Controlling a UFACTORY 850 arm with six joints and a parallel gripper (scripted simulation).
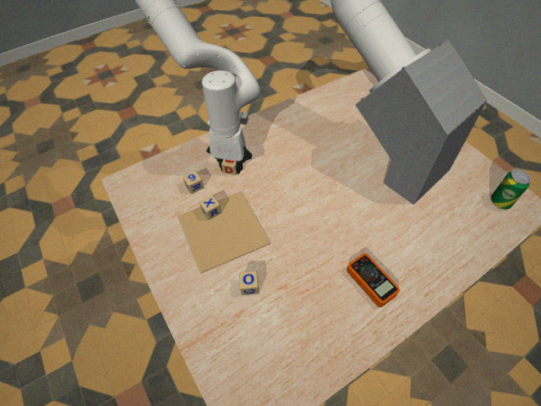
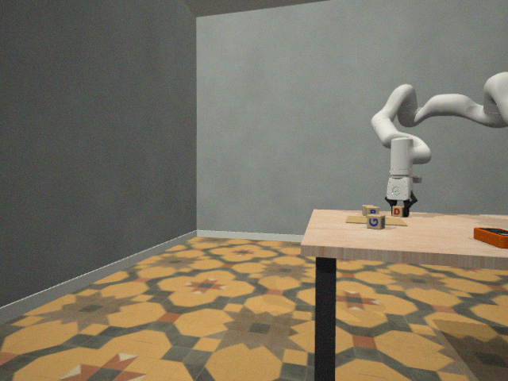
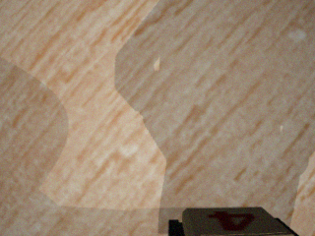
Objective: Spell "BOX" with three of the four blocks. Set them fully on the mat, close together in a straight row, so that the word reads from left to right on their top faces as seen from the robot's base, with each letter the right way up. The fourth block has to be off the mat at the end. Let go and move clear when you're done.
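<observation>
Right now my hand is 160 mm short of the tan mat, 160 mm to the right of it and 20 mm above it. Round my hand: X block (150 mm ahead, 90 mm to the left, 10 mm above); then B block (right at my hand); then O block (210 mm ahead, 340 mm to the left).
</observation>
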